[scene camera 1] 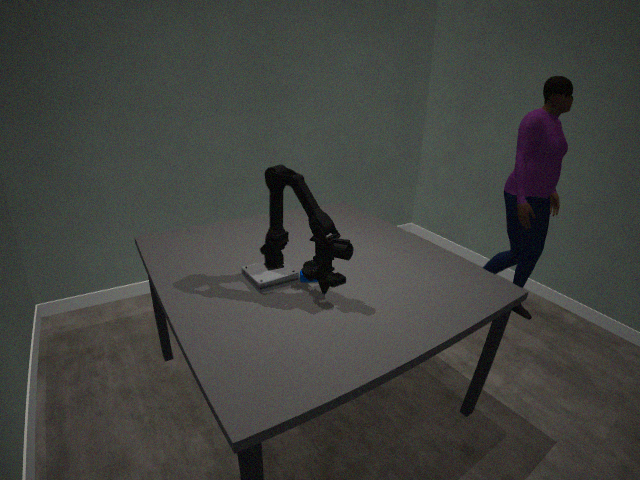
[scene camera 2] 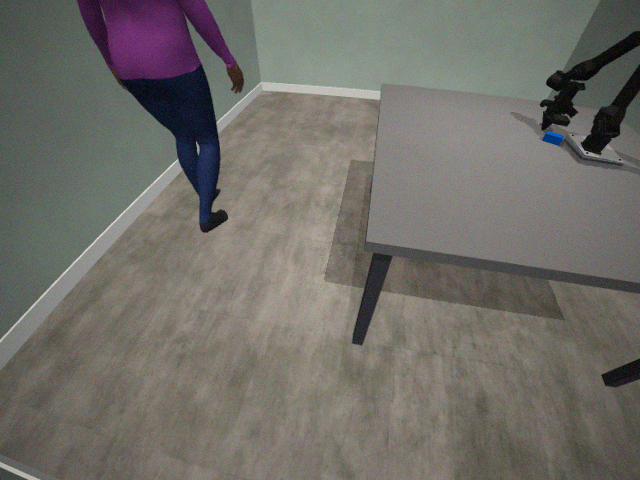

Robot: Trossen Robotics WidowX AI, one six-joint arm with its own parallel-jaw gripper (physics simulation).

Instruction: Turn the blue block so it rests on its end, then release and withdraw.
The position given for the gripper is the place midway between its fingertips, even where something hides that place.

Note:
In view: the gripper (scene camera 1: 324,293).
The gripper shows as well in scene camera 2 (scene camera 2: 542,129).

